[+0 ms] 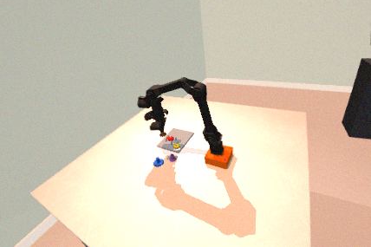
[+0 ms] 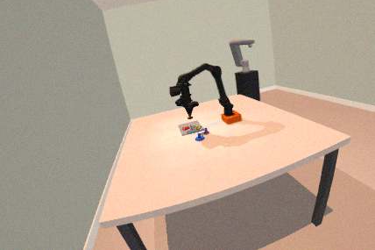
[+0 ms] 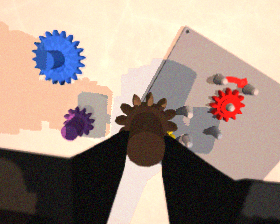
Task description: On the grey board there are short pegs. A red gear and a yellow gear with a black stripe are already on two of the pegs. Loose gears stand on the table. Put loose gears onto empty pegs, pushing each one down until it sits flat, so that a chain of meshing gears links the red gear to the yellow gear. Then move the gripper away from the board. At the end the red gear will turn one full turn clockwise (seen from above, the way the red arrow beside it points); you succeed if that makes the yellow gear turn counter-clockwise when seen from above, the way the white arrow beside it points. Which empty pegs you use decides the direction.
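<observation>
The red gear is 13 cm below my gripper tip, 10 cm to the right of it and 2 cm ahead of it. From my gripper tip the other things lie so: purple gear: 13 cm below, 8 cm behind, 6 cm to the left; brown gear: 1 cm below; yellow gear: 13 cm below, 5 cm behind, 4 cm to the right.
</observation>
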